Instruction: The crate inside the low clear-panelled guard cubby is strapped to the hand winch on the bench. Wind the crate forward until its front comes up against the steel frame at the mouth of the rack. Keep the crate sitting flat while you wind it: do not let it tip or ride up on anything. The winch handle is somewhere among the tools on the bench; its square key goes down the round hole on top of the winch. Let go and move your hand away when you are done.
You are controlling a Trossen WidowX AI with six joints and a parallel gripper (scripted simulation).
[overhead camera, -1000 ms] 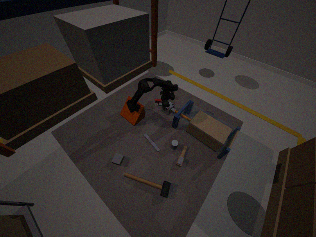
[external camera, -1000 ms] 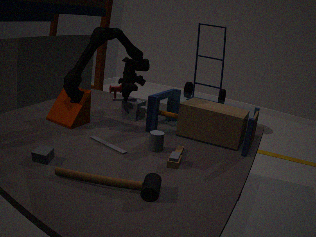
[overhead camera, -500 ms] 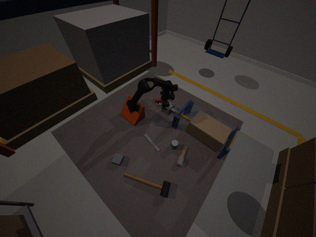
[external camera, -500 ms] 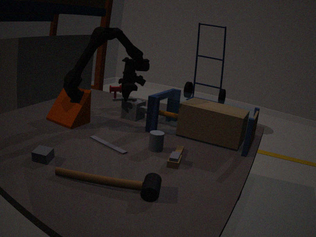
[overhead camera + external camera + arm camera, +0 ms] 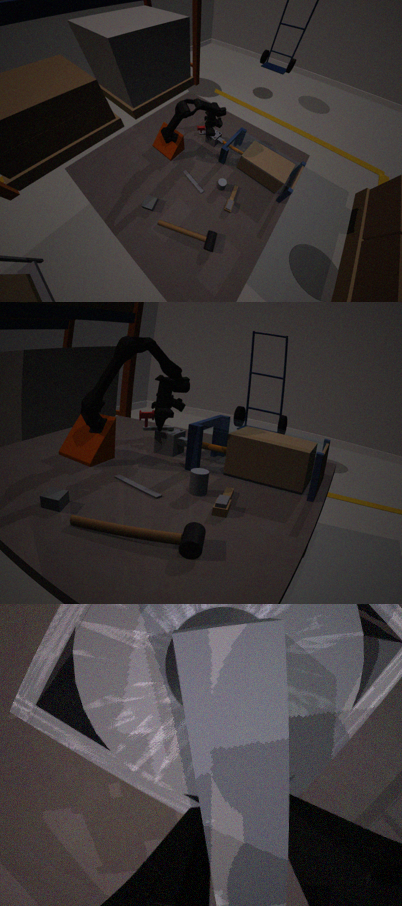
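My gripper tip is now 40 mm past the red knob, 30 mm to the left of it and 50 mm below it. Round my gripper tip: flat grey bar: 110 mm ahead, 360 mm to the right, 90 mm below; then grey winch: 20 mm ahead, 20 mm to the left, 60 mm below; then small wooden tool: 390 mm ahead, 320 mm to the right, 70 mm below.
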